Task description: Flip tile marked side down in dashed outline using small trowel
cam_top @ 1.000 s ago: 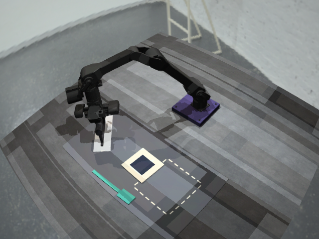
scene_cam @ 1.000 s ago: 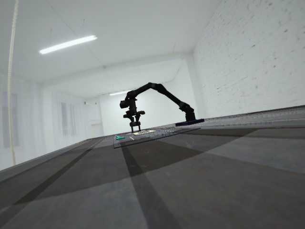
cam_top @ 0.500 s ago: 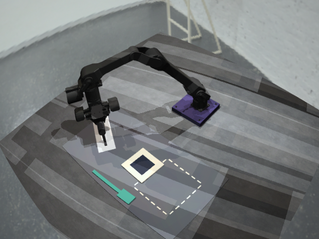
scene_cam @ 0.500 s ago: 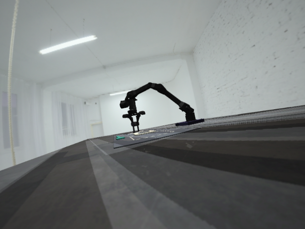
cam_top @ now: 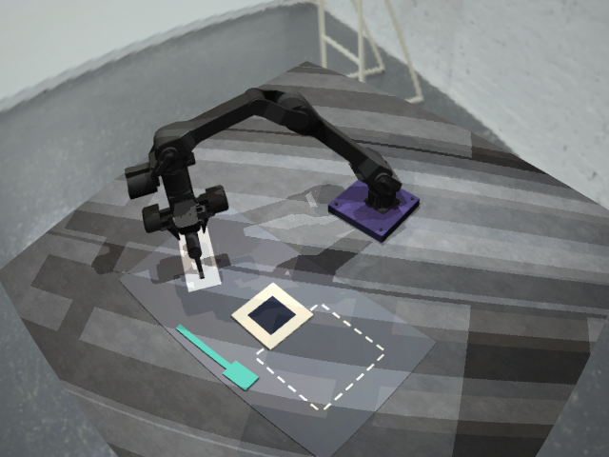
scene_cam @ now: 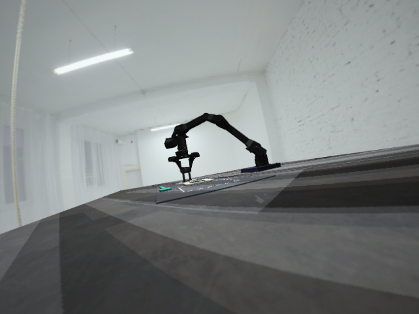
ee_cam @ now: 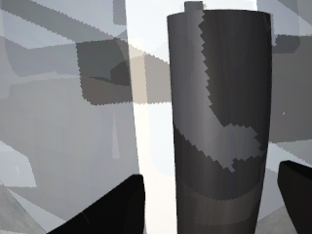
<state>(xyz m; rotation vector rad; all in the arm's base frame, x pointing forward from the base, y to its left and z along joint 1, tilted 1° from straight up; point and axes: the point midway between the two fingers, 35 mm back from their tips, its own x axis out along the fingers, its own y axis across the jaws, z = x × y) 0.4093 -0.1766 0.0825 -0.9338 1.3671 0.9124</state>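
The black-handled trowel is 10 mm ahead of my gripper tip, 20 mm to the left of it and 30 mm below it. Round my gripper tip: tile (20 mm behind, 250 mm to the left, 60 mm below); then teal trowel (120 mm ahead, 270 mm to the left, 60 mm below); then grey mat (10 mm behind, 230 mm to the left, 80 mm below).
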